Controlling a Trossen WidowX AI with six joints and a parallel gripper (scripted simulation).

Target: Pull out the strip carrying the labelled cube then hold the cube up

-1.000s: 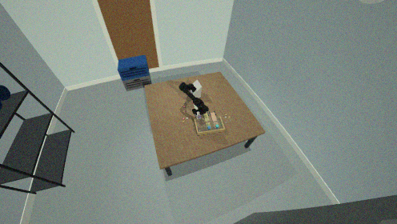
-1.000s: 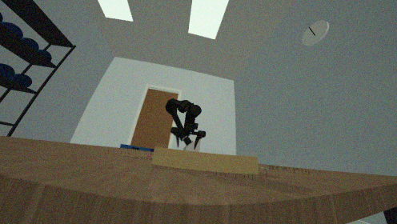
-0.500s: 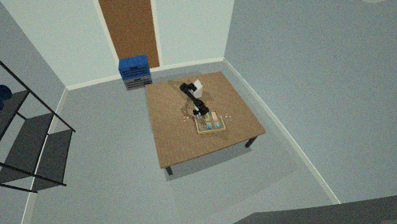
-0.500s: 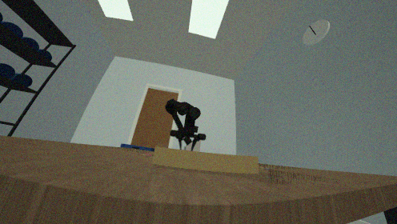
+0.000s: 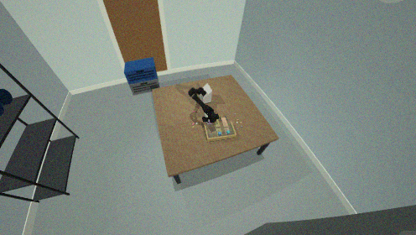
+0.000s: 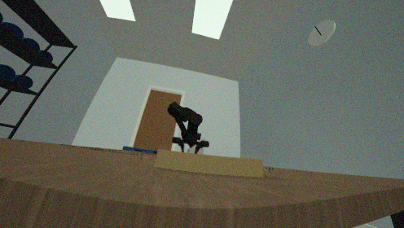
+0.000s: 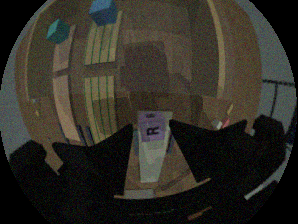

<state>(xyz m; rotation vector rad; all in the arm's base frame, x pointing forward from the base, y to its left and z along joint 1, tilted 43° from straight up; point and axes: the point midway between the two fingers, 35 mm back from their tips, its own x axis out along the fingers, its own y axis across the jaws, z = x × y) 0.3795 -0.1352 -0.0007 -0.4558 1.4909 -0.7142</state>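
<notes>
The purple labelled cube is right at my gripper tip.
</notes>
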